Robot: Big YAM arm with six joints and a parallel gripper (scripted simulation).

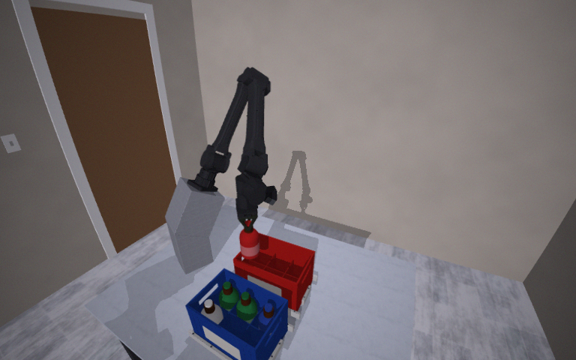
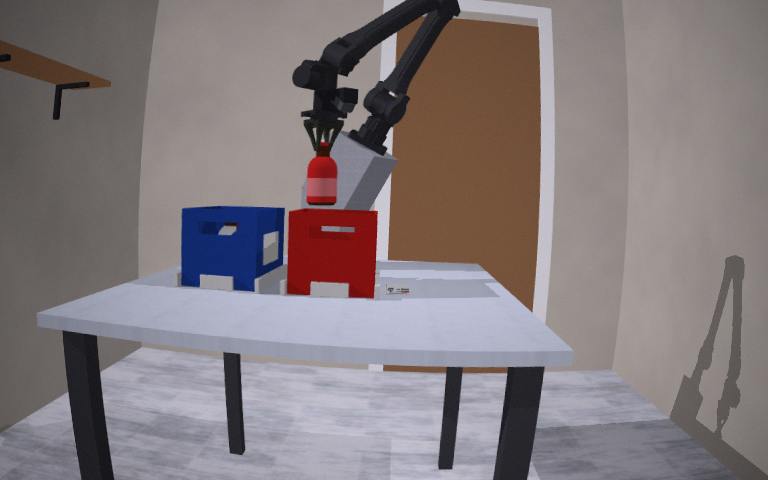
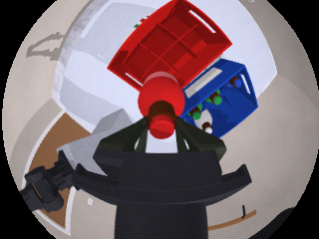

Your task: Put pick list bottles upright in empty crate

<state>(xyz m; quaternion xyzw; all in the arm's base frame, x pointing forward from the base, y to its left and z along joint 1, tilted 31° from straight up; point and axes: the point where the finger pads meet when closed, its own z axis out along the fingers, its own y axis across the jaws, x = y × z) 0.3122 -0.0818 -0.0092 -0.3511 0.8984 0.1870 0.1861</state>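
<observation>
Right now the red-label bottle is 60 mm below my hand. Also, from my hand: blue crate (90 mm ahead, 190 mm to the right, 240 mm below); then red crate (80 mm ahead, 60 mm to the left, 240 mm below); then blue bottle (180 mm ahead, 140 mm to the right, 240 mm below).
</observation>
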